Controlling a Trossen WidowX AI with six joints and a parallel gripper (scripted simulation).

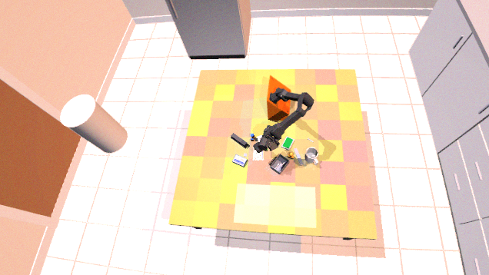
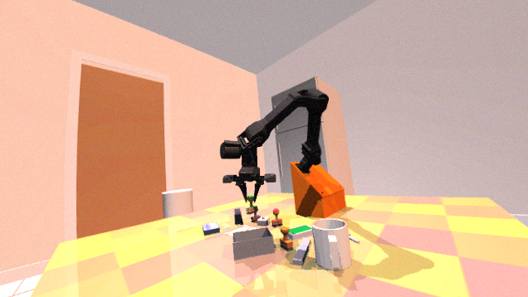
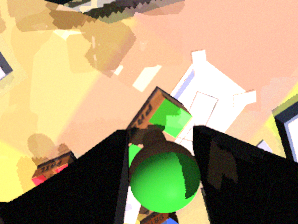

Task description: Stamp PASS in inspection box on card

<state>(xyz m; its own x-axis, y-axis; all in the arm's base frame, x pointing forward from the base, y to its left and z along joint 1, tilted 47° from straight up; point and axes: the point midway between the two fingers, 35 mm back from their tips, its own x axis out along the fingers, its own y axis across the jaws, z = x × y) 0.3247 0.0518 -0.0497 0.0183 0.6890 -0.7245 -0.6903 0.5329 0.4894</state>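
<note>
Right now the white card is 70 mm to the right of my gripper tip and 120 mm below it. Round my gripper tip: red-knobbed stamp 120 mm behind, 90 mm below; then green-knobbed PASS stamp 10 mm behind, 10 mm to the right, 20 mm below; then grey tray 70 mm ahead, 90 mm to the left, 100 mm below.
</note>
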